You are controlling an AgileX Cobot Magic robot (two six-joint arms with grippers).
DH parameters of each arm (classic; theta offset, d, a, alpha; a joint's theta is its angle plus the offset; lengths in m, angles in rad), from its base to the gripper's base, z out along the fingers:
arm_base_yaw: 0 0.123 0 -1.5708
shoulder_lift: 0.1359 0 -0.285 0
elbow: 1.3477 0 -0.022 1.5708
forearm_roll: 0 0.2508 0 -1.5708
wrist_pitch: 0 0 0.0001 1.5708
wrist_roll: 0 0.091 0 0
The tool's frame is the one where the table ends.
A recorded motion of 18 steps. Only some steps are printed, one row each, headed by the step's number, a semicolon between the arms.
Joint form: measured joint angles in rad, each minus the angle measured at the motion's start. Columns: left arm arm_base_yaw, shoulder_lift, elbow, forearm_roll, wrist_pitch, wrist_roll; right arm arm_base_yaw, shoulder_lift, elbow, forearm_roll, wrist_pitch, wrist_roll.
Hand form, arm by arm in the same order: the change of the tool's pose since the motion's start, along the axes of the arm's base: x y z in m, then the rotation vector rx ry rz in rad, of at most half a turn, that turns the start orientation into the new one. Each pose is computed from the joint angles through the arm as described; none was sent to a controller.
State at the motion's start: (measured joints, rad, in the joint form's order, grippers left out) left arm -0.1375 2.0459 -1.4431 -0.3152 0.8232 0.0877; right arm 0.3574 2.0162 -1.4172 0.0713 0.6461 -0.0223
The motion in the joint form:
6: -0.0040 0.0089 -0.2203 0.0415 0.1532 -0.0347; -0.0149 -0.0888 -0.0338 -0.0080 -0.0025 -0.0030
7: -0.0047 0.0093 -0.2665 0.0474 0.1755 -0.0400; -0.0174 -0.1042 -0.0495 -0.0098 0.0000 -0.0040
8: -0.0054 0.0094 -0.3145 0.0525 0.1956 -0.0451; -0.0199 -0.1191 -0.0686 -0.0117 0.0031 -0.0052
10: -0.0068 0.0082 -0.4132 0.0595 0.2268 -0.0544; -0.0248 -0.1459 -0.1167 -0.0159 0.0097 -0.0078
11: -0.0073 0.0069 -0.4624 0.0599 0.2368 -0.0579; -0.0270 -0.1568 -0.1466 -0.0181 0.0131 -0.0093
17: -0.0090 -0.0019 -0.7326 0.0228 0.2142 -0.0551; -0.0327 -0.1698 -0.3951 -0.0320 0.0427 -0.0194
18: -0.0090 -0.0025 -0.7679 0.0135 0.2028 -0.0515; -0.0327 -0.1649 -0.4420 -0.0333 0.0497 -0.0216
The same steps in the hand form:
6: 0.0227 -0.0046 0.0501 0.0028 -0.0579 -0.0288; 0.0017 -0.0065 0.0470 0.0348 -0.1206 -0.0089
7: 0.0269 -0.0054 0.0619 0.0022 -0.0811 -0.0319; 0.0026 -0.0074 0.0579 0.0424 -0.1483 -0.0097
8: 0.0308 -0.0061 0.0746 0.0006 -0.1085 -0.0341; 0.0037 -0.0083 0.0696 0.0506 -0.1782 -0.0104
10: 0.0378 -0.0076 0.1021 -0.0058 -0.1760 -0.0357; 0.0062 -0.0098 0.0951 0.0681 -0.2446 -0.0115
11: 0.0406 -0.0083 0.1166 -0.0122 -0.2155 -0.0352; 0.0077 -0.0104 0.1087 0.0776 -0.2809 -0.0117
17: 0.0480 -0.0128 0.2032 -0.0865 -0.5098 -0.0290; 0.0185 -0.0101 0.1912 0.1341 -0.5071 -0.0069
18: 0.0478 -0.0133 0.2151 -0.1003 -0.5561 -0.0288; 0.0199 -0.0097 0.2036 0.1429 -0.5412 -0.0053

